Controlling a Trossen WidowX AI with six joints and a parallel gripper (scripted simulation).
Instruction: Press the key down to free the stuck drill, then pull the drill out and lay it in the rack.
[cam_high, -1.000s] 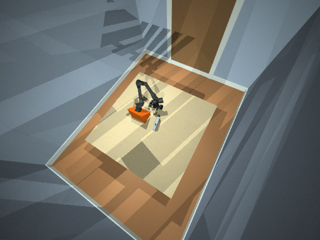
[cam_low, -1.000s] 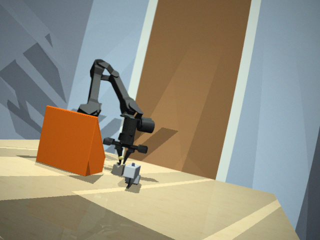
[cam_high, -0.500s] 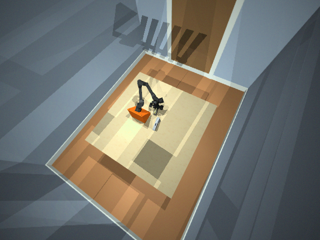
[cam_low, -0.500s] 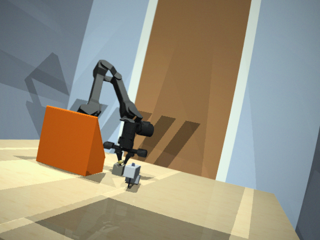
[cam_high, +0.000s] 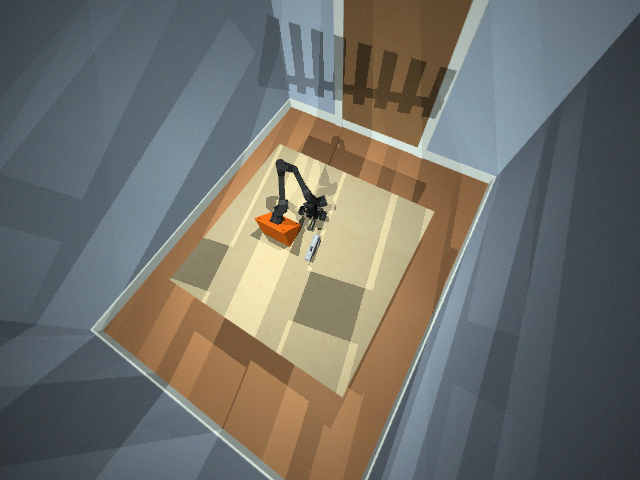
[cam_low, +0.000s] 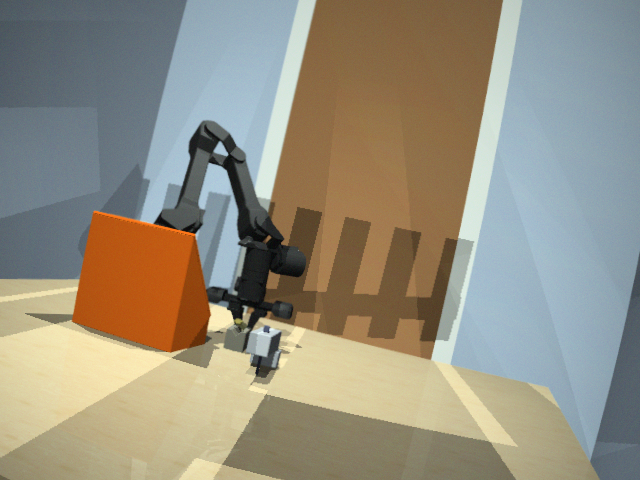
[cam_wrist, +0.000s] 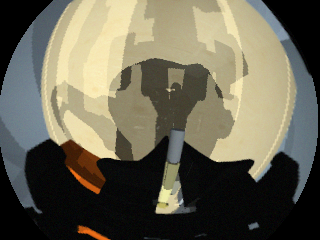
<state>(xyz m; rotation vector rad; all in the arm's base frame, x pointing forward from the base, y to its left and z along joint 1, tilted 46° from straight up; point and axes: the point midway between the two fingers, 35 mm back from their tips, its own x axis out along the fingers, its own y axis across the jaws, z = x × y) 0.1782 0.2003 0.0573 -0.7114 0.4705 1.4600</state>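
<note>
The small grey rack is 6 cm to the right of my gripper tip, 1 cm ahead of it and 1 cm above it. Also, from my gripper tip: thin dark drill: 24 cm to the right, 10 cm ahead, 5 cm above.
</note>
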